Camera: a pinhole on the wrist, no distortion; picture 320 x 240 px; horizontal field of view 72.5 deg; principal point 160.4 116.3 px. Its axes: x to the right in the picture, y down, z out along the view. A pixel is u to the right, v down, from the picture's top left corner.
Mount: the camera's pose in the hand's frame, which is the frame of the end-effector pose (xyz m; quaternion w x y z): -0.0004 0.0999 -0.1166 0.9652 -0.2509 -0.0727 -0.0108
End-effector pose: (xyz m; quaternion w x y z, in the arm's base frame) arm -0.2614 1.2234 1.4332 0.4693 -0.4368 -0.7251 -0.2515
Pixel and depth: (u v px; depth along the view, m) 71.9 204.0 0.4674
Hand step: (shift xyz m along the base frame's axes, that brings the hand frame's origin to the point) 0.3895 0.2754 -0.3114
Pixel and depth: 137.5 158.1 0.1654
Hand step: 0.1835 0.0935 -0.0473
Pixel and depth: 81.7 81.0 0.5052
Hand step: 0.1276 0.2903 -0.3845
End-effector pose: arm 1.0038 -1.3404 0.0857 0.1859 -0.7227 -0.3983 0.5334
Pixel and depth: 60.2 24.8 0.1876
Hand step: -0.0326 -0.1746 -0.0376
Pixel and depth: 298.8 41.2 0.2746
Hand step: -0.1034 -0.0239 -0.2564
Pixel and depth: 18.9 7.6 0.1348
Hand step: 0.0095 -0.1520 -0.0123
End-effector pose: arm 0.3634 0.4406 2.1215 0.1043 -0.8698 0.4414 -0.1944
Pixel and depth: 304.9 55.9 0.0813
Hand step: -0.0779 -0.1041 -0.0076
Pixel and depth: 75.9 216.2 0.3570
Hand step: -0.3554 -0.1006 -0.2731
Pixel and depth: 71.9 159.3 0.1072
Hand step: -0.1712 -0.0545 -0.0373
